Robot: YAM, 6 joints.
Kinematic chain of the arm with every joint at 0, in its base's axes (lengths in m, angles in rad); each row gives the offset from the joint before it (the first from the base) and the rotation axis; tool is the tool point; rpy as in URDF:
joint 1: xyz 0 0 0.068 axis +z
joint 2: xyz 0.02 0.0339 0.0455 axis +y
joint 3: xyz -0.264 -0.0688 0 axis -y
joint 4: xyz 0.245 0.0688 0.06 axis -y
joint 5: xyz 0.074 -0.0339 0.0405 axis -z
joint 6: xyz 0.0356 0 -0.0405 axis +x
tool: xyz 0 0 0 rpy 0 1.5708 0
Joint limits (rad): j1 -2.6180..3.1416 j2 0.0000..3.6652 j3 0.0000..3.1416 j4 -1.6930..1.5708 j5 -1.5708..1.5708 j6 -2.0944..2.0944
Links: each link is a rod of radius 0.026 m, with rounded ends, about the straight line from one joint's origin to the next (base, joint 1, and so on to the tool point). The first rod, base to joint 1, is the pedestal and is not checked.
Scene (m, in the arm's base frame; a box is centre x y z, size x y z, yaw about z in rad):
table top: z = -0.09
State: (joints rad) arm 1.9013 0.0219 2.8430 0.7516 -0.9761 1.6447
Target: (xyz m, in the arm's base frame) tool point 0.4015 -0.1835 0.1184
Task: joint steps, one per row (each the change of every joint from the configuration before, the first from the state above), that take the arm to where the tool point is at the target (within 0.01 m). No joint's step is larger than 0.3 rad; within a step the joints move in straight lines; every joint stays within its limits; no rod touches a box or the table.
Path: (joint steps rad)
1: -0.2984 0.2657 -0.2016 -0.0579 0.0241 0.0000
2: -0.2983 0.2657 -0.2017 -0.0579 0.0242 0.0000
3: -0.2984 0.2656 -0.2016 -0.0579 0.0241 0.0000
4: -0.2984 0.2657 -0.2016 -0.0579 0.0241 0.0000
5: -0.2983 0.2657 -0.2016 -0.0580 0.0241 0.0000
6: -0.2984 0.2657 -0.2017 -0.0579 0.0242 0.0000
7: -0.2983 0.2656 -0.2016 -0.0579 0.0241 0.0000
8: -0.2984 0.2657 -0.2016 -0.0579 0.0241 0.0000

